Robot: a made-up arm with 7 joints.
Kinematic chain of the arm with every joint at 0, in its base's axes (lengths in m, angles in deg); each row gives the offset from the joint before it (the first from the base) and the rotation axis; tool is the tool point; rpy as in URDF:
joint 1: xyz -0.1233 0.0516 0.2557 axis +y
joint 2: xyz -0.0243 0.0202 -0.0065 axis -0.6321 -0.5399 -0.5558
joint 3: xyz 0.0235 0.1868 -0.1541 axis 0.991 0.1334 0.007
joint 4: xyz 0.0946 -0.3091 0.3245 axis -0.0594 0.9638 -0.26
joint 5: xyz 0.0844 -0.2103 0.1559 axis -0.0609 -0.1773 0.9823
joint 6: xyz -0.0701 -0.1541 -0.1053 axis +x
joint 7: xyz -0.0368 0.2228 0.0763 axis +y
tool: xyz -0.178 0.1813 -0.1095 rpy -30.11 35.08 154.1
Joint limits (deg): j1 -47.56..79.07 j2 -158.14..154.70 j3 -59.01..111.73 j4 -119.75..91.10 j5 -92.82..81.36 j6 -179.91..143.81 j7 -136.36..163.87
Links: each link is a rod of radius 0.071 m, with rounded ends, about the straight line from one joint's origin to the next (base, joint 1, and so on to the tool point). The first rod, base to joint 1, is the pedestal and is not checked.
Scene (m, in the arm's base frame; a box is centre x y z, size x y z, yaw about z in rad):
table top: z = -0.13
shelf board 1: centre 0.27 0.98 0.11 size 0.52 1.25 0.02 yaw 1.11
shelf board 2: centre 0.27 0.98 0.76 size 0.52 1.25 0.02 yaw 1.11
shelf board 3: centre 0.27 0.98 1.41 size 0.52 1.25 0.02 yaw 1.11
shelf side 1: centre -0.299 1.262 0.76 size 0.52 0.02 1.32 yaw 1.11
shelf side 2: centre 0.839 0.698 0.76 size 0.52 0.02 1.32 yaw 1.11
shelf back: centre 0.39 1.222 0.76 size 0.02 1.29 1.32 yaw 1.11
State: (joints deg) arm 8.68 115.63 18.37 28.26 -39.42 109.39 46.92
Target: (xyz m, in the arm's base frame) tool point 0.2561 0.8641 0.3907
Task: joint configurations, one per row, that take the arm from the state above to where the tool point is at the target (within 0.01 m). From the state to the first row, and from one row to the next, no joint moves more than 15 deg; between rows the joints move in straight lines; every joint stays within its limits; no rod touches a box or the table.
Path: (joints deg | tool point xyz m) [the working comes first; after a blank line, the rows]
Joints at the target: -0.61 125.65 -30.37 48.29 -62.13 92.39 38.49
Straight joint move there: clear.

1: 6.36 118.14 6.18 33.27 -45.10 105.14 44.81 | -0.5561 0.7995 0.3594
2: 4.04 120.64 -6.00 38.27 -50.78 100.89 42.71 | -0.2735 0.9097 0.3269
3: 1.72 123.15 -18.19 43.28 -56.45 96.64 40.60 | 0.0097 0.9263 0.3358
4: -0.61 125.65 -30.37 48.29 -62.13 92.39 38.49 | 0.2560 0.8641 0.3908

